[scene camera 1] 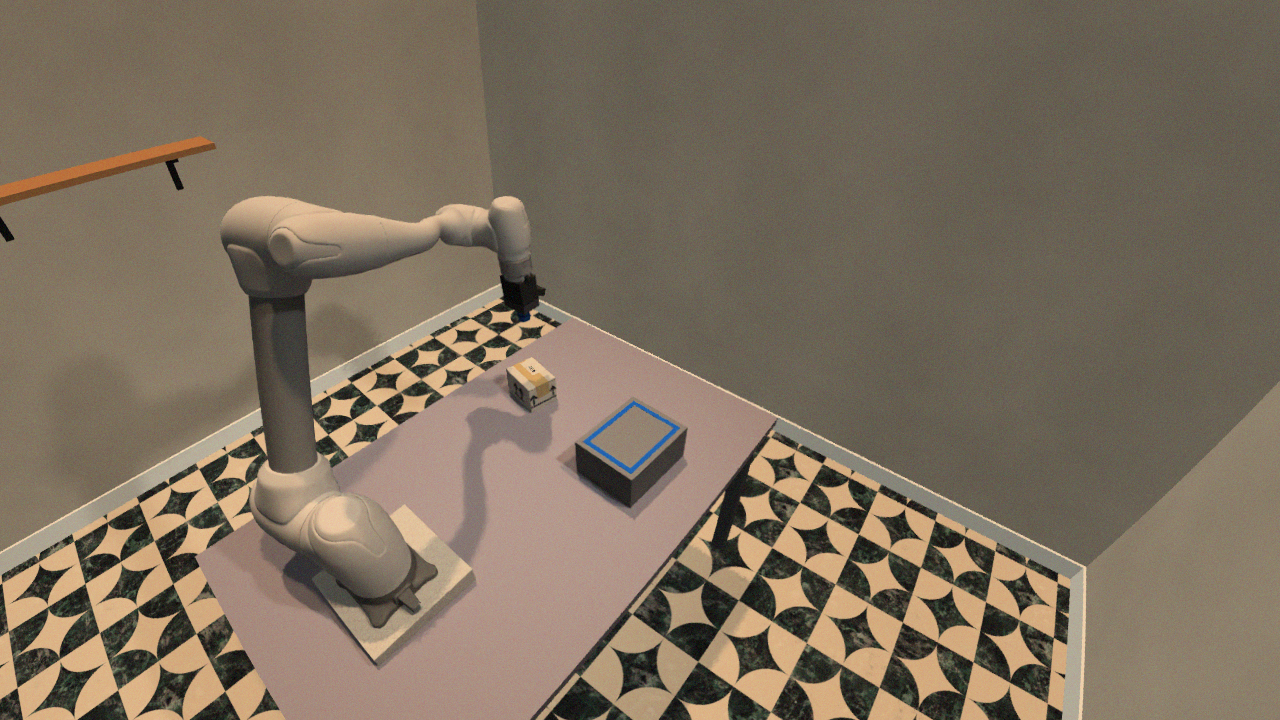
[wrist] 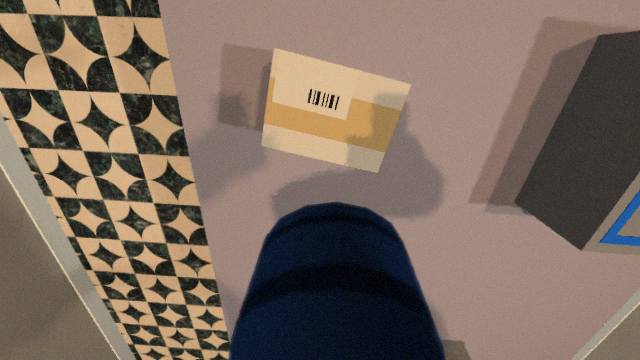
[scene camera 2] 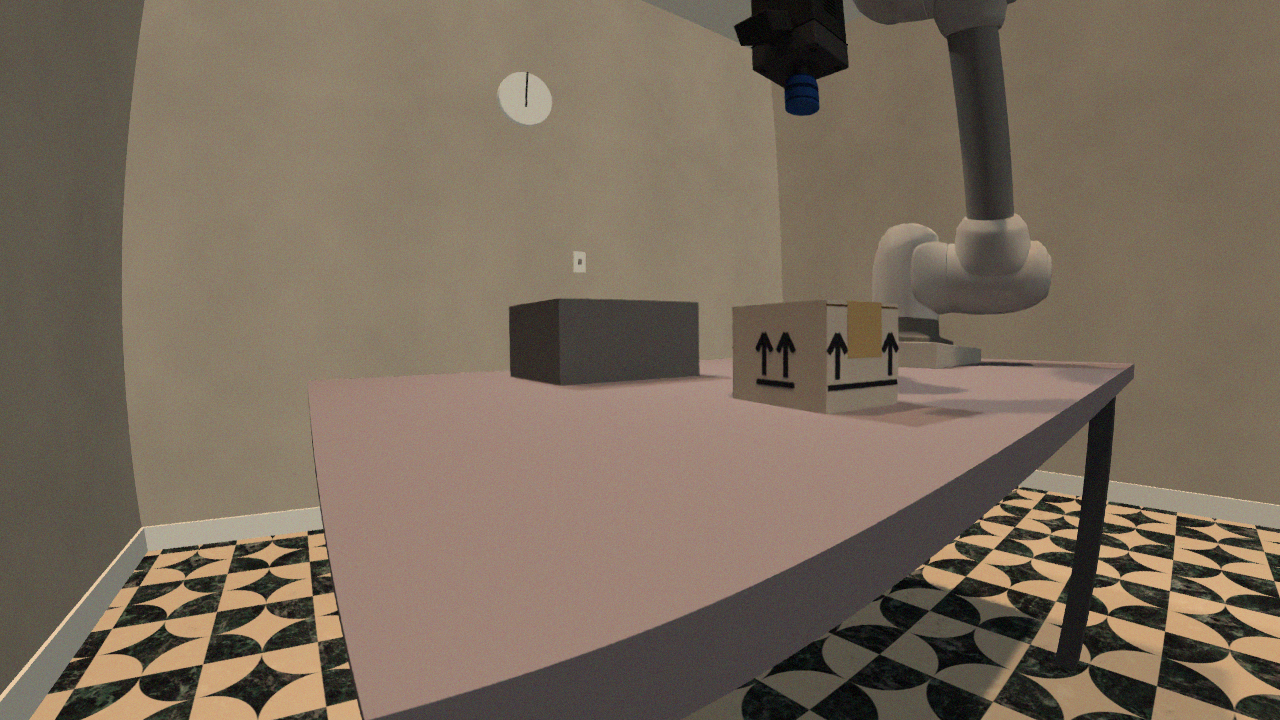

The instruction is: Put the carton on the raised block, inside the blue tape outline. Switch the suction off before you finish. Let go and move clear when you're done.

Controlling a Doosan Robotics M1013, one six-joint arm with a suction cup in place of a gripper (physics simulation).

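Frame: origin at the arm's base, x ahead, y left, z up, level; metres.
Seen in the pictures: hand, tool point: (scene camera 1: 524,318) (wrist: 332,260) (scene camera 2: 802,108); arm's base, link origin: (scene camera 1: 387,577) (scene camera 2: 904,345).
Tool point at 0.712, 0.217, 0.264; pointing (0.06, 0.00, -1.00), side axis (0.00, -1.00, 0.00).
Note:
Pixels of each thing's middle, then the offset from my tool point to it, as dx, dy, dz. Level surfaces: height alone.
- carton, body centre: (scene camera 2: 812,353) (wrist: 330,109) (scene camera 1: 531,384) -0.003, -0.003, -0.256
- raised block, body centre: (scene camera 2: 601,339) (scene camera 1: 631,449) -0.038, -0.436, -0.244
- pinkish table, surface height: dz -0.304
The carton (scene camera 1: 531,385) (scene camera 2: 815,356) (wrist: 332,111), white with tan tape, a barcode and black arrows, stands upright on the table, apart from the raised block. The raised block (scene camera 1: 605,474) (scene camera 2: 626,342) (wrist: 575,145) is dark grey. A blue tape outline (scene camera 1: 653,453) (wrist: 615,235) lies on its top; the outline does not show in scene camera 2. My suction cup (scene camera 1: 524,317) (scene camera 2: 802,109) (wrist: 337,207) is open, with nothing on it. It hangs high above the table near the carton, with a wide gap between cup and carton top.
The pinkish table (scene camera 1: 537,573) (scene camera 2: 581,501) (wrist: 500,300) carries the arm's base on a pale plate (scene camera 1: 452,573). The raised block stands to one side of the carton, with a gap between them. A far table edge runs close to the carton. An orange wall shelf (scene camera 1: 107,170) is at the left.

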